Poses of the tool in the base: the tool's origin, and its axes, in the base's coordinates. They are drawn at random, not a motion.
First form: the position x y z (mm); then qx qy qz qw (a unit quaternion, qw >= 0).
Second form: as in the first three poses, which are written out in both.
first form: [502 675 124 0.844 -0.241 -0.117 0.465]
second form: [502 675 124 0.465 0.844 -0.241 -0.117]
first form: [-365 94 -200 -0.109 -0.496 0.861 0.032]
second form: [-365 94 -200 0.032 -0.109 -0.496 0.861]
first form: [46 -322 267 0.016 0.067 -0.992 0.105]
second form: [46 -322 267 0.105 0.016 0.067 -0.992]
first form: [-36 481 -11 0.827 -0.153 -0.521 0.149]
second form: [-36 481 -11 0.149 0.827 -0.153 -0.521]
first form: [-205 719 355 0.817 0.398 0.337 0.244]
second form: [-205 719 355 0.244 0.817 0.398 0.337]
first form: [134 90 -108 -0.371 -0.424 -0.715 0.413]
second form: [134 90 -108 0.413 -0.371 -0.424 -0.715]
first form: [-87 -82 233 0.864 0.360 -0.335 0.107]
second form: [-87 -82 233 0.107 0.864 0.360 -0.335]
